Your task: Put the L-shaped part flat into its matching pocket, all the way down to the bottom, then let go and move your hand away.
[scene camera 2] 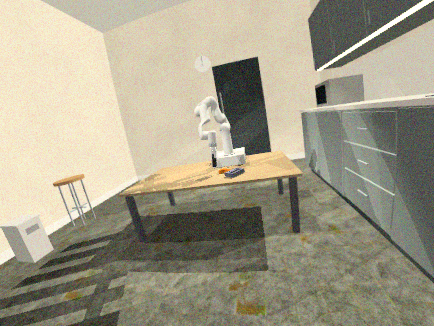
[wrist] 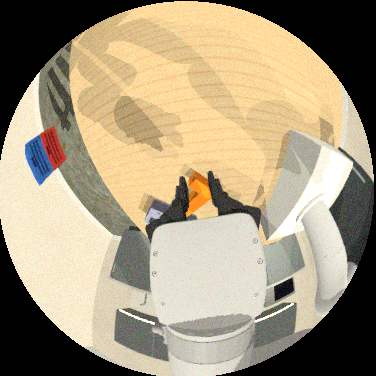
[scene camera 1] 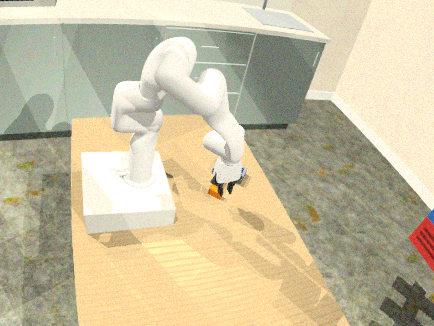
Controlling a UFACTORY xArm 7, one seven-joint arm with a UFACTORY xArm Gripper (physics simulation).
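Frame: origin at the arm's base, x ahead, y left, z up, level; millimetres.
Where they show: gripper, fingertip midpoint: (scene camera 2: 214, 166) (wrist: 196, 180) (scene camera 1: 224, 193); arm's base at its link origin: (scene camera 2: 229, 153) (wrist: 310, 208) (scene camera 1: 138, 176).
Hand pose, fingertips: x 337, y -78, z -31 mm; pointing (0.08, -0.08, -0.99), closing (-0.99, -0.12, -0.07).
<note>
Things, the pixels of their centre, and the offset from my fingertips. Level surfaces: height alone.
- orange L-shaped part at the middle of its body: (wrist: 190, 196) (scene camera 1: 220, 186) (scene camera 2: 225, 171) dx +15, dy +87, dz -53 mm
- blue-grey block at the middle of its body: (wrist: 169, 219) (scene camera 1: 229, 170) (scene camera 2: 234, 172) dx +86, dy +181, dz -50 mm
- wooden table at its surface level: dz -68 mm
The orange L-shaped part (scene camera 1: 214, 191) (scene camera 2: 223, 171) (wrist: 201, 192) lies on the table. In the wrist view it shows beyond and between the fingers, its near end partly hidden by the hand. The blue-grey block (scene camera 1: 243, 173) (scene camera 2: 234, 172) (wrist: 156, 211) sits near it, partly hidden behind the gripper in scene camera 1 and behind a finger in the wrist view; its pocket shapes cannot be made out. My gripper (scene camera 1: 225, 193) (scene camera 2: 214, 165) (wrist: 196, 180) is partly open and holds nothing. It points down close beside the orange part; whether the fingers touch it cannot be told.
The white robot base (scene camera 1: 127, 200) (scene camera 2: 230, 159) (wrist: 300, 172) stands on the wooden table (scene camera 1: 120, 280) (scene camera 2: 175, 180) (wrist: 220, 145). The table's long edge runs near the blue-grey block. Arm shadows fall across the table top.
</note>
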